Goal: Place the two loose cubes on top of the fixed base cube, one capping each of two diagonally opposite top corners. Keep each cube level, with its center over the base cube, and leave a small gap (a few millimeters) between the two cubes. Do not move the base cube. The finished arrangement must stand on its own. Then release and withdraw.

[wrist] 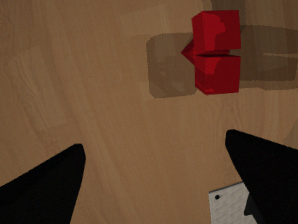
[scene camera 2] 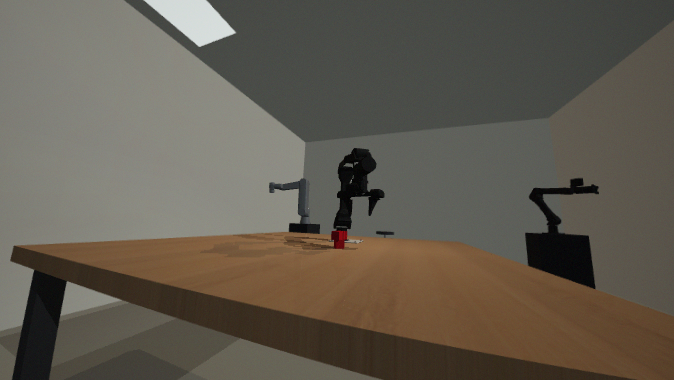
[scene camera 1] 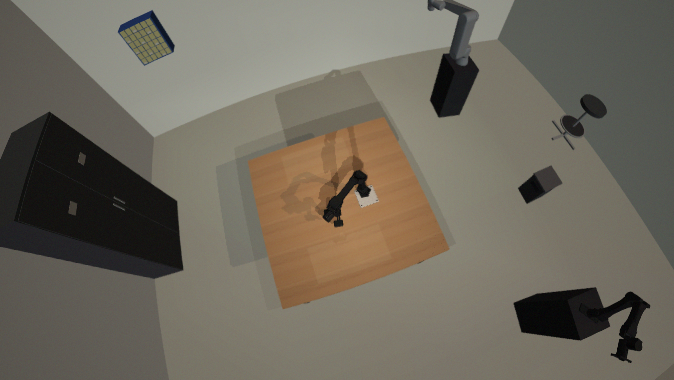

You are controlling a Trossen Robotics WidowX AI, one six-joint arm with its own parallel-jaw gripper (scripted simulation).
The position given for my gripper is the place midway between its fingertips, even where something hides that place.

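Note:
My gripper (scene camera 2: 359,215) holds nothing, and it is open; I find the gripper in the wrist view as well (wrist: 156,145). There is a red cube (wrist: 210,32) that I can see, and another red cube (wrist: 217,74).

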